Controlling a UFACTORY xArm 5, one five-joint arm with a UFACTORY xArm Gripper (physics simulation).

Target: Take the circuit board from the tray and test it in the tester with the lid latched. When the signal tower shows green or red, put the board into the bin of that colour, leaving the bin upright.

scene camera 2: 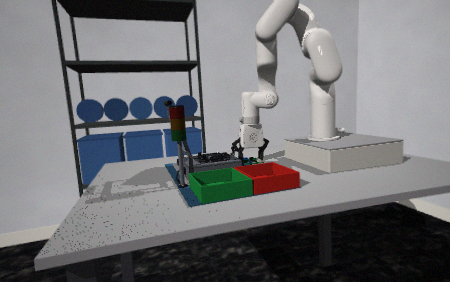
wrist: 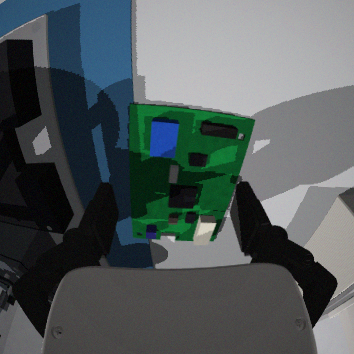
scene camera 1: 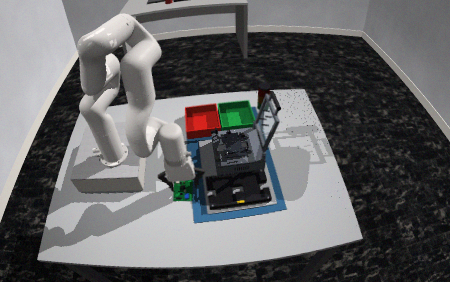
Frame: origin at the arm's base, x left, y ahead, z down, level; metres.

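Seen in the pictures: gripper, fingertip midpoint: (scene camera 2: 251, 160) (wrist: 174, 197) (scene camera 1: 184, 186); arm's base, link origin: (scene camera 2: 323, 138) (scene camera 1: 114, 155).
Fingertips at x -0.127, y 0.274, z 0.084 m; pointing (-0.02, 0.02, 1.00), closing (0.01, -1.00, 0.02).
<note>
Pixels of each thing's top centre, then the offset from my fingertips to it. "*": a spot on its surface instead. Level surfaces: height alone.
- green circuit board, top centre: (wrist: 183, 199) (scene camera 1: 182, 187) (scene camera 2: 251, 158) dx -0.006, dy -0.006, dz -0.008 m
- dark grey tester, surface spot: (scene camera 1: 240, 167) * dx +0.030, dy +0.215, dz -0.036 m
- tray with its lid, surface spot: (scene camera 1: 272, 132) * dx +0.045, dy +0.327, dz -0.185 m
- signal tower, surface spot: (scene camera 2: 177, 120) * dx +0.241, dy +0.344, dz -0.210 m
- red bin, top centre: (scene camera 2: 264, 169) (scene camera 1: 201, 116) dx +0.321, dy +0.101, dz -0.043 m
- green bin, top centre: (scene camera 2: 218, 176) (scene camera 1: 236, 112) dx +0.320, dy +0.251, dz -0.043 m
- blue mat, surface height: dz +0.002 m
The green circuit board (scene camera 1: 183, 191) (wrist: 162, 195) lies flat beside the black tray (scene camera 1: 256, 199) (wrist: 22, 85), at the left edge of the blue mat. My gripper (scene camera 1: 182, 181) (scene camera 2: 250, 159) (wrist: 174, 197) is open, with one finger on each side of the board's near half and a gap on both sides. The dark grey tester (scene camera 1: 240, 167) stands behind the tray with its lid (scene camera 1: 272, 132) raised. The signal tower (scene camera 1: 263, 95) (scene camera 2: 177, 120) shows dim red, amber and green segments; none looks lit. The red bin (scene camera 1: 201, 120) (scene camera 2: 277, 180) and green bin (scene camera 1: 236, 116) (scene camera 2: 222, 190) stand upright and empty.
The blue mat (scene camera 1: 281, 202) (wrist: 107, 30) lies under the tester and tray. The robot's base block (scene camera 1: 107, 183) (scene camera 2: 365, 156) stands to the left of the board in scene camera 1. A shelf rack (scene camera 2: 132, 66) with blue boxes stands beyond the table.
</note>
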